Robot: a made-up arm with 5 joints.
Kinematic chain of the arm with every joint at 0, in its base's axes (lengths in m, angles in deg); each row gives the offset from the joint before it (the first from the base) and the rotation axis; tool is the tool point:
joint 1: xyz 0 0 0.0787 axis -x
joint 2: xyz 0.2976 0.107 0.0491 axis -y
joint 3: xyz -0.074 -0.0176 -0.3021 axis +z
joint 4: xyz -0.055 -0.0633 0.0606 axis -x
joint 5: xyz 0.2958 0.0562 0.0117 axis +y
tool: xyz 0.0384 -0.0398 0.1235
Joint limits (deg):
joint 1: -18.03..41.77
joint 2: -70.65..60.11
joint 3: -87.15..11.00
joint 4: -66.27..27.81
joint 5: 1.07..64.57
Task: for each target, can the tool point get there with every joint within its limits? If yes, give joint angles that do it. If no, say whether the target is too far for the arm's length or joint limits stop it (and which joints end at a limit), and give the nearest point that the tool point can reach.
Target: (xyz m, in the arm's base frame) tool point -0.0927 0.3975 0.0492
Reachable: no: joint limits stop it (at a limit: joint 1, joint 2, joint 3, joint 4, joint 5) | nearest point 0.2409 0.2056 -0.0462 | short by 0.397 m
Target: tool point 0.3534 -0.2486 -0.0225
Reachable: yes | joints 27.05 -32.66 -25.16 -59.14 36.61
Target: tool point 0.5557 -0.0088 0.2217
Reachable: yes | joints 34.13 49.91 -3.63 -55.35 9.98
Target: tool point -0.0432 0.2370 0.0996
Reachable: no: joint limits stop it (at a limit: joint 1, joint 2, joint 3, joint 4, joint 5) | nearest point 0.2409 0.2056 -0.0462 | short by 0.321 m
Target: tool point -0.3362 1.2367 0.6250
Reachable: no: too far | nearest point 0.0556 -0.0044 0.3750 | short by 1.325 m
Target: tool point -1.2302 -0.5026 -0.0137
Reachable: no: too far | nearest point 0.0040 -0.2135 0.0646 | short by 1.270 m
